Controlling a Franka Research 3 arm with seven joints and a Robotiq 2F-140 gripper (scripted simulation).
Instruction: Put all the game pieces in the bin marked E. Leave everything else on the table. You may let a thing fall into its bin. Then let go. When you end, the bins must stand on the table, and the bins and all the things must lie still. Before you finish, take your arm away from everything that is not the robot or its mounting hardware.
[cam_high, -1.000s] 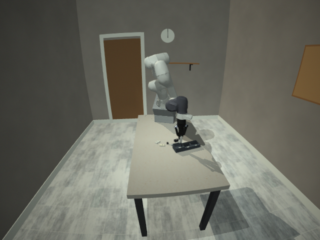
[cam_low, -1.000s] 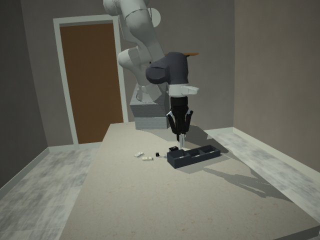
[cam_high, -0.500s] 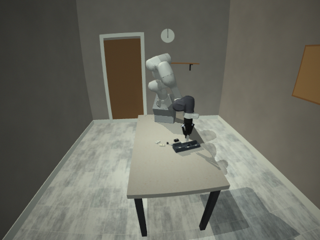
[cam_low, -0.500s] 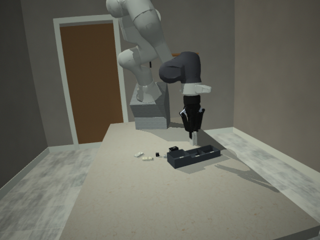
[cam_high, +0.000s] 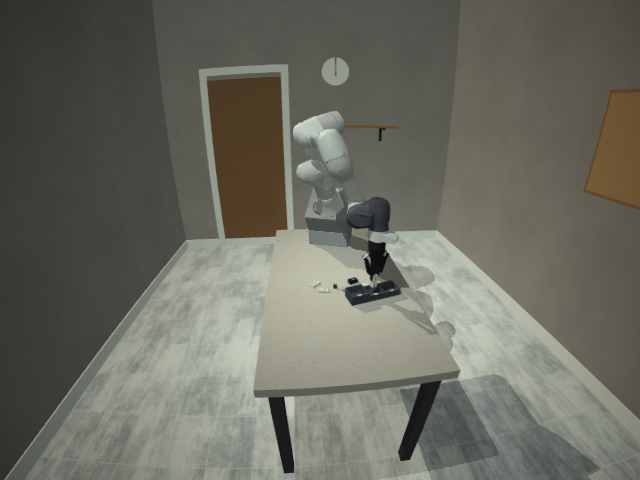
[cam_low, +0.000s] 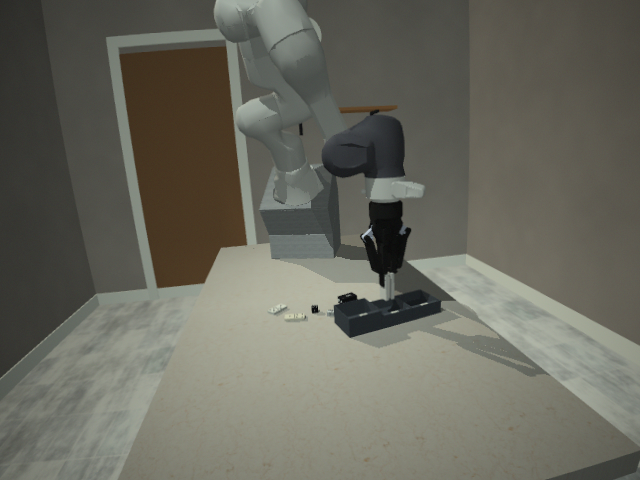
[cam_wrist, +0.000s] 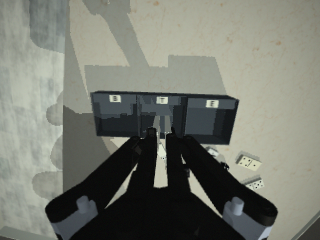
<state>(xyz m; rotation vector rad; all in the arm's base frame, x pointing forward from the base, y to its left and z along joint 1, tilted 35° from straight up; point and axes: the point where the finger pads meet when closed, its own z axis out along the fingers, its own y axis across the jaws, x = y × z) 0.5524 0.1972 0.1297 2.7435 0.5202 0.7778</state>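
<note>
My gripper is now 60 mm above the dark three-part bin. Also, from my hand: black die: 80 mm behind, 170 mm to the right, 80 mm below; then black box: 110 mm behind, 90 mm to the right, 80 mm below; then white usb stick: 90 mm behind, 30 mm to the right, 80 mm below.
</note>
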